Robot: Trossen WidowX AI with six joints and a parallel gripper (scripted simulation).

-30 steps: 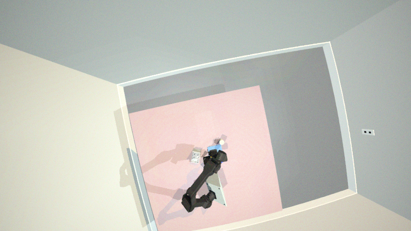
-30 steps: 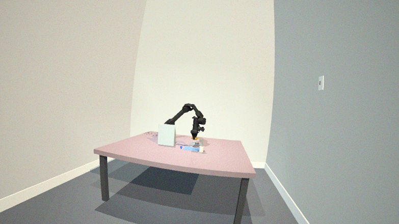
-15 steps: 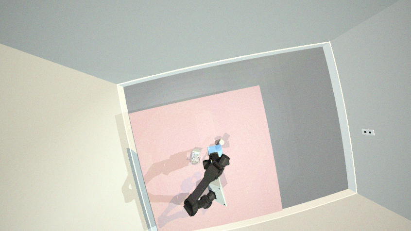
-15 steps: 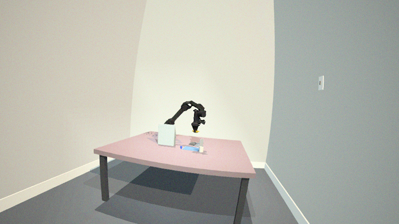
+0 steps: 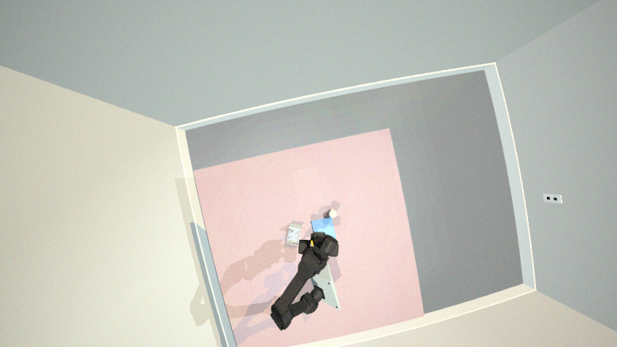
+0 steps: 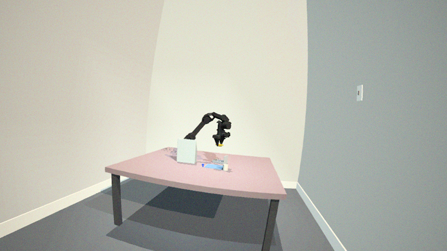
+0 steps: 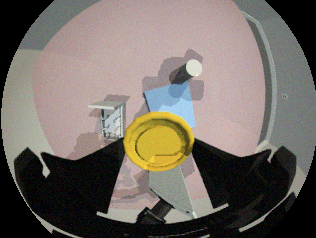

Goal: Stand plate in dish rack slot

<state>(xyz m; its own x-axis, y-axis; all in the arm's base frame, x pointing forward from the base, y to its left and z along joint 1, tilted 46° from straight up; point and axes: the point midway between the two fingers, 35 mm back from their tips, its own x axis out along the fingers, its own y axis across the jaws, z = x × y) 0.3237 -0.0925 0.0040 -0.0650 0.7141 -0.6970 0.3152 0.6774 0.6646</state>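
The grey dish rack is 140 mm to the left of my gripper tip and 160 mm below it. Round my gripper tip: white cup: 80 mm ahead, 120 mm to the right, 160 mm below; then yellow plate: 10 mm above; then blue spoon: 130 mm behind, 50 mm to the right, 180 mm below.
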